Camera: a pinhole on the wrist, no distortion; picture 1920 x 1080 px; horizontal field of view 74.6 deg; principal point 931.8 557.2 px. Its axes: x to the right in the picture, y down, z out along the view. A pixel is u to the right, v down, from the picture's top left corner.
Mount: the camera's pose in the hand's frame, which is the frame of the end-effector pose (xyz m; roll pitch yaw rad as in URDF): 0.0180 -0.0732 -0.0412 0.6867 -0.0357 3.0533
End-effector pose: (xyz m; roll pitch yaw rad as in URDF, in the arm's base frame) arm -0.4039 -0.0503 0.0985 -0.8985 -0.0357 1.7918
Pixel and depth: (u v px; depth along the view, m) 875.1 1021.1 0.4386
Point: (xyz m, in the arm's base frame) -0.7683 -0.0706 0.2898
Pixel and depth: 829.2 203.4 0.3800
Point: -0.7127 -0.0294 0.0240
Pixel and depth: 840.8 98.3 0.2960
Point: -0.6282 -0.0273 0.0227
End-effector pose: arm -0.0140 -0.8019 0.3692 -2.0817 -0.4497 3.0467
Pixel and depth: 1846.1 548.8 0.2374
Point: 0.0317 -0.8900 0.1735
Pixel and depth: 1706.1 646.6 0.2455
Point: 0.0115 -0.9090 0.1840
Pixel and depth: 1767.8 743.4 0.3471
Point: 0.0311 -0.9790 0.0722
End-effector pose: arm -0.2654 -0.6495 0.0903 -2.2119 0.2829 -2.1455
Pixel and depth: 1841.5 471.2 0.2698
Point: -0.1103 -0.5090 -0.0589
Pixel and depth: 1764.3 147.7 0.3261
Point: -0.1526 -0.4423 -0.1299
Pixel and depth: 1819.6 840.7 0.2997
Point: -0.0239 -0.5414 -0.0634
